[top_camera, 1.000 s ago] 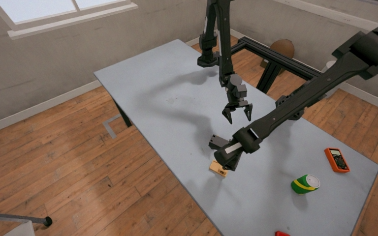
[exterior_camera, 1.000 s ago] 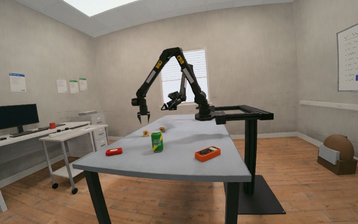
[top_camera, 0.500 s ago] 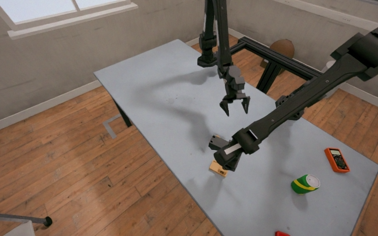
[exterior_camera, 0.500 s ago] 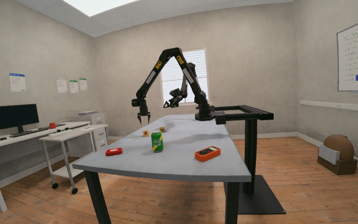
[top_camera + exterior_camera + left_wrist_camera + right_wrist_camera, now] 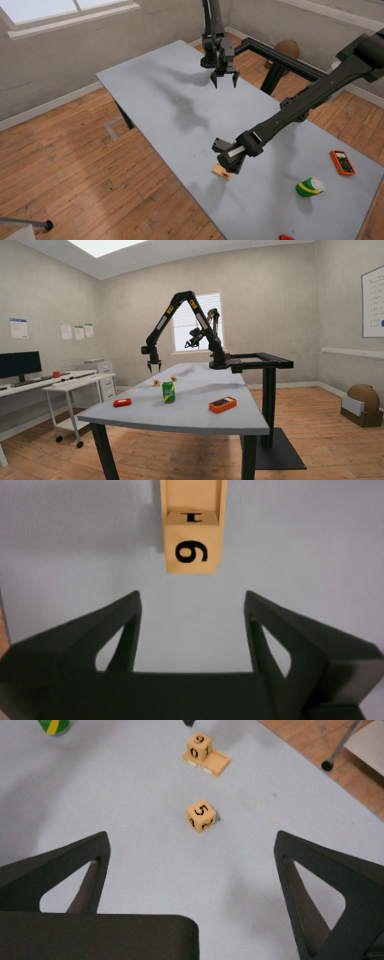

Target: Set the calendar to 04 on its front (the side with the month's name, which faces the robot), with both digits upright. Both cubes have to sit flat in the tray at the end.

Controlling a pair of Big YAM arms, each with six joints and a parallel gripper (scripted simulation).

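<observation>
Right now my left hand is 10 cm above the wooden calendar tray, 2 cm to the left of it and 1 cm short of it. Round my left hand: orange multimeter: 49 cm behind, 40 cm to the left, 10 cm below; red tin: 37 cm to the left, 10 cm below, 7 cm ahead; green can: 31 cm to the left, 20 cm behind, 5 cm below.
</observation>
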